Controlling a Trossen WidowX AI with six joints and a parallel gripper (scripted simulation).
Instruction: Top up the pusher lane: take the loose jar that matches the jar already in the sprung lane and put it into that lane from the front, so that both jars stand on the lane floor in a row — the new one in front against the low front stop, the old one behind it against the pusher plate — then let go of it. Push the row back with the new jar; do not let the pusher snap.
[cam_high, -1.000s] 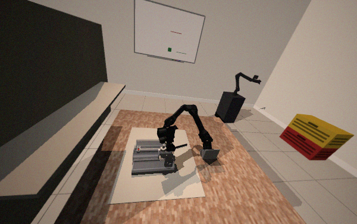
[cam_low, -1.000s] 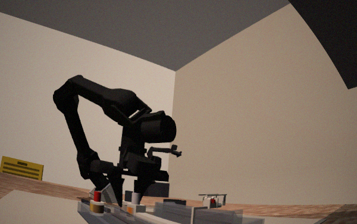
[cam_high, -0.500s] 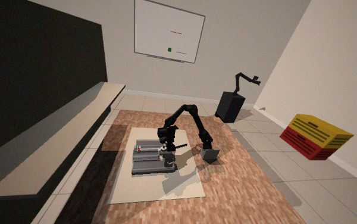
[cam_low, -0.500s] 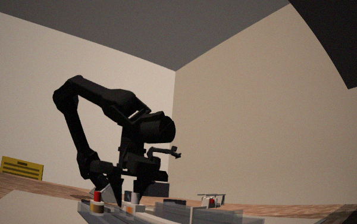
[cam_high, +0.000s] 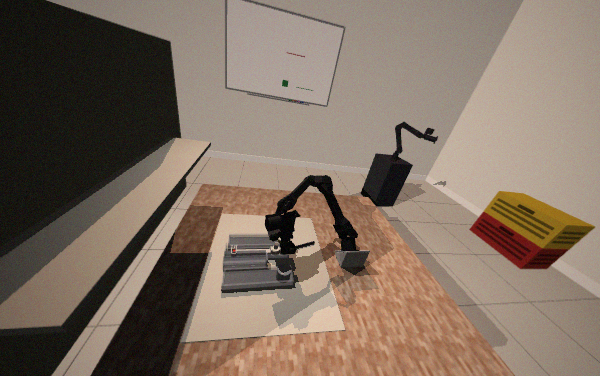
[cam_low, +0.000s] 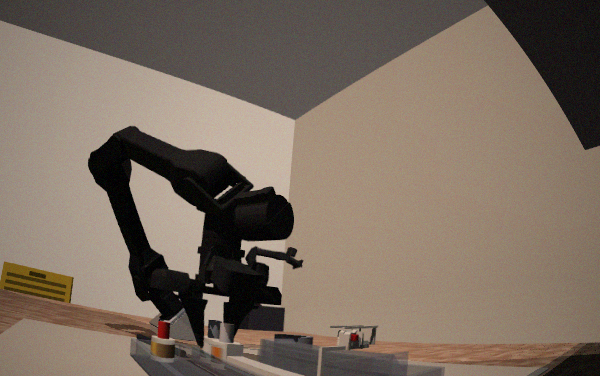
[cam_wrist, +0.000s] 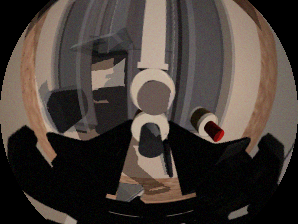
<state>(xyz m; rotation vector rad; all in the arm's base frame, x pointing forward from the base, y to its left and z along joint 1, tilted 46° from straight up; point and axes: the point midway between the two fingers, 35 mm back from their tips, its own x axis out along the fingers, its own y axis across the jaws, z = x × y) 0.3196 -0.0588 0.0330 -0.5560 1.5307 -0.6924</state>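
Now: the grey cylinder 13 cm to the left of my gripper tip and 2 cm ahead of it. Also, from my gripper tip: red mark 23 cm ahead, 4 cm above, 2 cm to the left; then grey lane rack 15 cm ahead, 2 cm to the left, 1 cm below.
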